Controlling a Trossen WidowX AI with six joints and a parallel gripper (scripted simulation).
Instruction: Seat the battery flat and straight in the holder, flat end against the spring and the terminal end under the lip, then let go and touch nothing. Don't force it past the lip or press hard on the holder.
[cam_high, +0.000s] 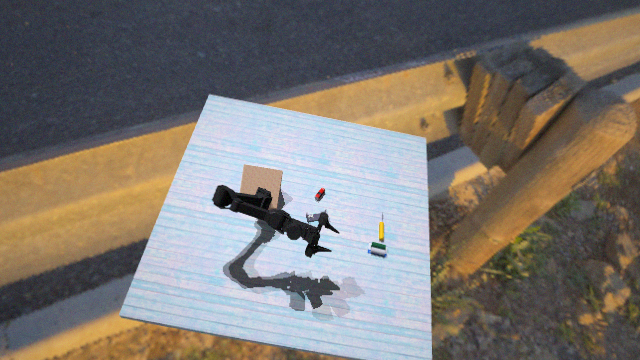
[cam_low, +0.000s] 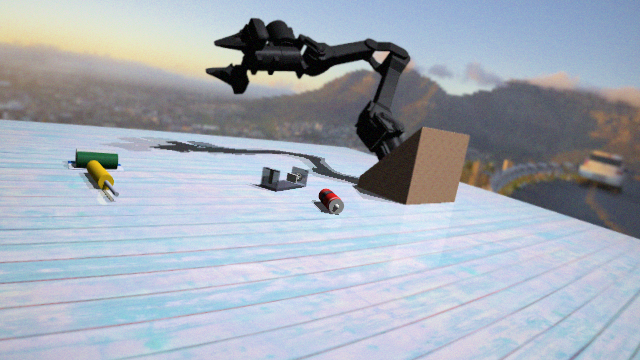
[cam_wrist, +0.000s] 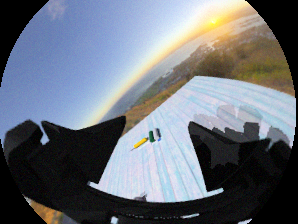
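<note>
My gripper tip is now 350 mm to the right of the battery, 210 mm above it and 130 mm past it. From my gripper tip the other things lie so: yellow screwdriver: 280 mm to the left, 210 mm below, 210 mm ahead.
</note>
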